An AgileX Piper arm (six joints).
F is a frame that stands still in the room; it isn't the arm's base.
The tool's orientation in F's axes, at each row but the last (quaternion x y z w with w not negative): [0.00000, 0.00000, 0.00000, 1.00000]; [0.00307, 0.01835, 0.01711, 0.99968]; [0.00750, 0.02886, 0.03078, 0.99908]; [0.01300, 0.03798, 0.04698, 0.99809]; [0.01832, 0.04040, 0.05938, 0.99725]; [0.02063, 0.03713, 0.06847, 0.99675]
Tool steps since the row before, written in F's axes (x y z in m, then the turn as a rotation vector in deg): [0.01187, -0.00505, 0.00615, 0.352, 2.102, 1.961]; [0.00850, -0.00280, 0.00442, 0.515, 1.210, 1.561]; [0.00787, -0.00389, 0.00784, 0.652, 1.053, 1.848]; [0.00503, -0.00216, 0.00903, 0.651, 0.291, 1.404]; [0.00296, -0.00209, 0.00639, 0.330, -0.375, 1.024]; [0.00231, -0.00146, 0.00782, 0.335, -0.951, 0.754]
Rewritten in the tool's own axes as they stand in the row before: [0.01187, -0.00505, 0.00615, 0.352, 2.102, 1.961]; [0.00823, -0.00306, 0.00475, 0.499, 1.202, 1.572]; [0.00715, -0.00423, 0.00833, 0.609, 1.042, 1.869]; [0.00412, -0.00235, 0.00944, 0.569, 0.271, 1.443]; [0.00218, -0.00216, 0.00668, 0.201, -0.368, 1.059]; [0.00152, -0.00140, 0.00802, 0.146, -0.952, 0.811]
